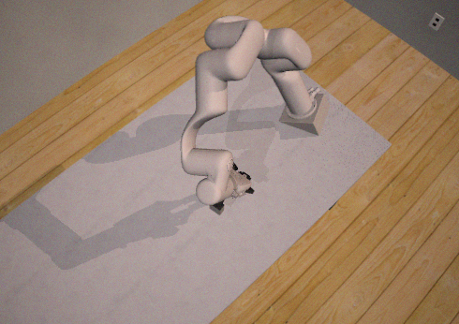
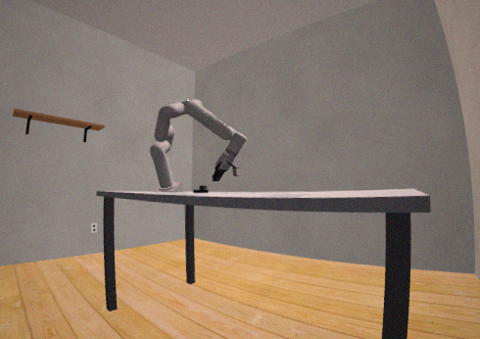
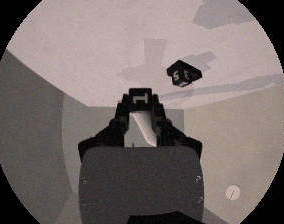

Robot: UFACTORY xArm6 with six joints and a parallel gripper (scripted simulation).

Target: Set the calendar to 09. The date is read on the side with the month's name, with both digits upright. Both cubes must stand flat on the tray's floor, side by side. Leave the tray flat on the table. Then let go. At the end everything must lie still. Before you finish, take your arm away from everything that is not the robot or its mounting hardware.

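Right now the black date cube is 1 cm behind my hand and 2 cm below it. From my hand the other things lie so: black cube (2 cm behind, 9 cm to the right, 8 cm below).
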